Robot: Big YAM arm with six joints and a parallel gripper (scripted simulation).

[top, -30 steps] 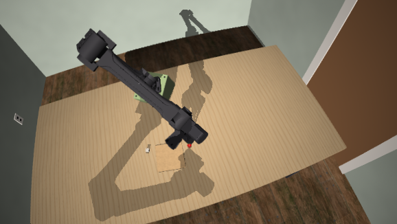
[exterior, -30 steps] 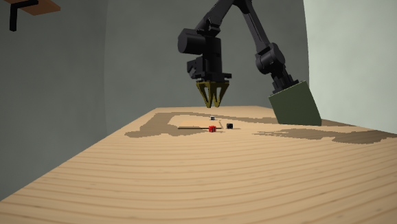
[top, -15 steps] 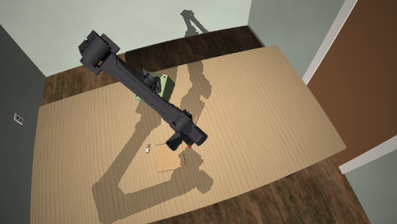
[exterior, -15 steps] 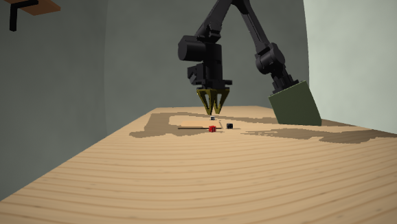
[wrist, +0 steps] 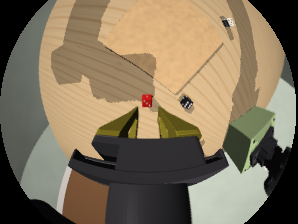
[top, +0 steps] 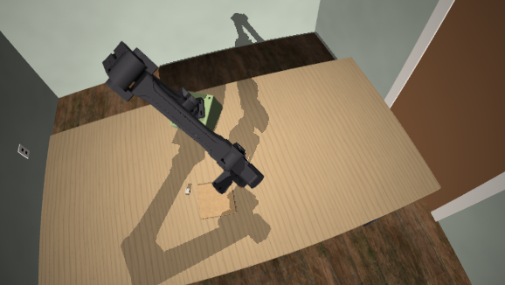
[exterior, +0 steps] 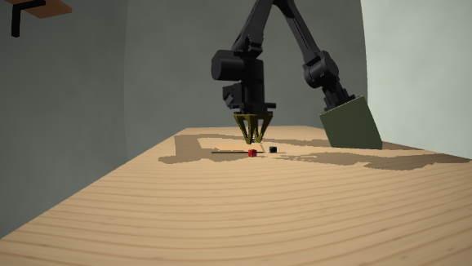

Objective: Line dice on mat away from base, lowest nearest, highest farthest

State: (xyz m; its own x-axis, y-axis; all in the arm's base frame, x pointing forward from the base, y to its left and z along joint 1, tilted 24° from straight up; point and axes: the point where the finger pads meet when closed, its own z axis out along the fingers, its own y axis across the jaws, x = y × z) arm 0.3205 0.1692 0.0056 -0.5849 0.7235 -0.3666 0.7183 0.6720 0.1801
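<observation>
Right now my hand is 3 cm above the red die. The rest, counted from my hand: tan mat 11 cm to the right, 5 cm ahead, 4 cm below; white die 22 cm to the right, 3 cm below; black die 5 cm behind, 4 cm to the right, 3 cm below.
</observation>
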